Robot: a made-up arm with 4 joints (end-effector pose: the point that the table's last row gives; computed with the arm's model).
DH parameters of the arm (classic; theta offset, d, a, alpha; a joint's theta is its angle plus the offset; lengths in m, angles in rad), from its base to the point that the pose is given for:
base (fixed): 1.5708 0.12 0 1.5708
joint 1: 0 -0.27 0.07 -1.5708
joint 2: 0 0.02 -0.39 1.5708
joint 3: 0 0.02 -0.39 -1.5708
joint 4: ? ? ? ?
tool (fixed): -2.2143 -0.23 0 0
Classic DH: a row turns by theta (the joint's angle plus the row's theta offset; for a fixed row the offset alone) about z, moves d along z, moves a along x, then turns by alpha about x.
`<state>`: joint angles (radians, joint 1 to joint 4).
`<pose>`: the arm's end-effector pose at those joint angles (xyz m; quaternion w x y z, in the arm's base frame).
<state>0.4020 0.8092 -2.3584 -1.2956</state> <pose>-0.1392 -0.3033 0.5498 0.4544 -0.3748 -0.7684 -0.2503</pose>
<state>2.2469 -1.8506 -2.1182 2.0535</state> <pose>-0.7011 -0.3889 -0.0275 0.0818 -0.5795 -0.3054 -0.7511</pose>
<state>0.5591 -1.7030 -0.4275 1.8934</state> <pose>-1.0388 0.1130 0.1179 0.9219 0.3144 0.1730 0.1463</pose>
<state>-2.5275 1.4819 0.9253 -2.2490</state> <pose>0.1600 -0.2064 0.4971 0.1273 -0.8302 -0.1901 -0.5083</pose>
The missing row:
joint 4: 0.6435 0 -0.1 0
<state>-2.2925 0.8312 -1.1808 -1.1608</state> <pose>0.2894 0.5978 0.2336 0.0618 -0.8714 -0.3166 0.3696</pose>
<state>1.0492 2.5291 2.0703 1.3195</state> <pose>-0.3507 0.2299 0.1616 0.5072 -0.5238 -0.1834 -0.6593</pose>
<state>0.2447 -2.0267 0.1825 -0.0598</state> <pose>-1.0338 0.4209 -0.0760 0.4914 0.1113 0.0297 -0.8633</pose>
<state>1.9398 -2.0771 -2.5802 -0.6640</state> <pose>-0.3641 -0.4802 0.0433 0.6340 -0.3677 0.5766 0.3610</pose>
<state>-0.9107 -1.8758 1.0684 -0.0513</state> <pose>-0.6897 -0.3239 -0.2867 0.5781 0.0639 -0.6725 -0.4577</pose>
